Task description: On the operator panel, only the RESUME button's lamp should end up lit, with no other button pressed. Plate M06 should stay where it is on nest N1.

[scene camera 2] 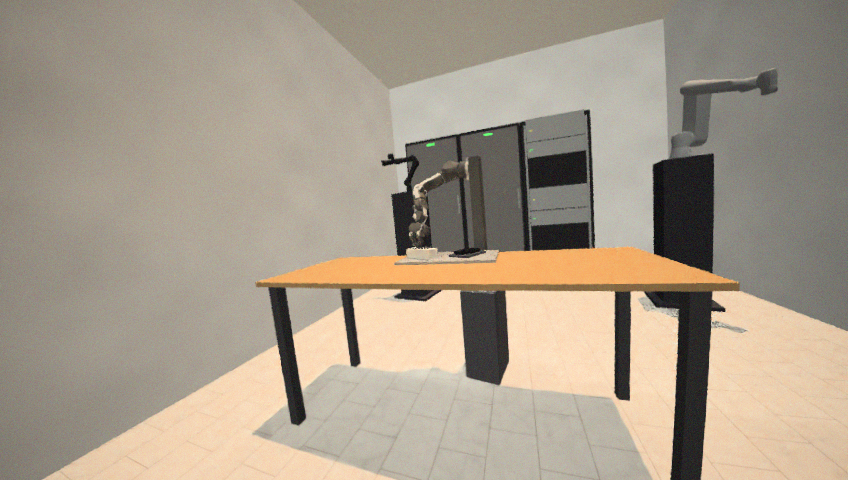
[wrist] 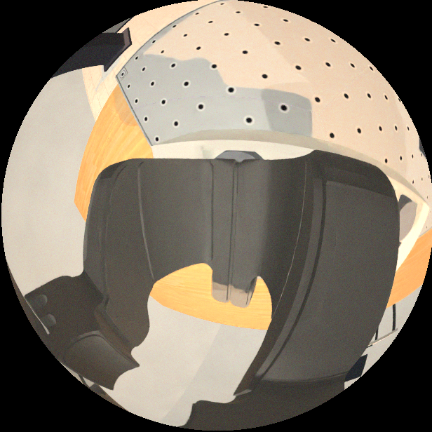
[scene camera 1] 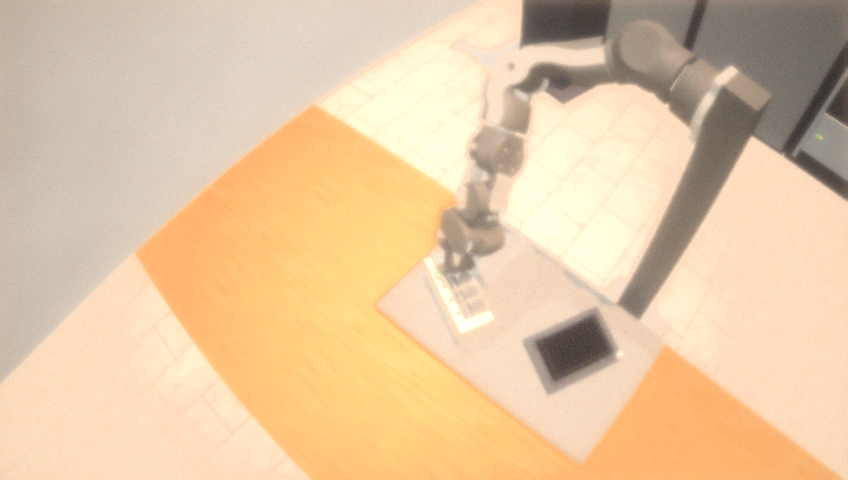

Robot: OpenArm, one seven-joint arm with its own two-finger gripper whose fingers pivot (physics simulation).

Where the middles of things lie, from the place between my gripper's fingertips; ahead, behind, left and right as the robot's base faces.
My hand is 40 mm to the right of the cream operator panel (scene camera 1: pixel 467 325), 30 mm above it and 10 mm short of it. The rest, counted from my hand: black many-welled plate (scene camera 1: pixel 570 349) (260 mm to the left, 90 mm behind, 40 mm below).
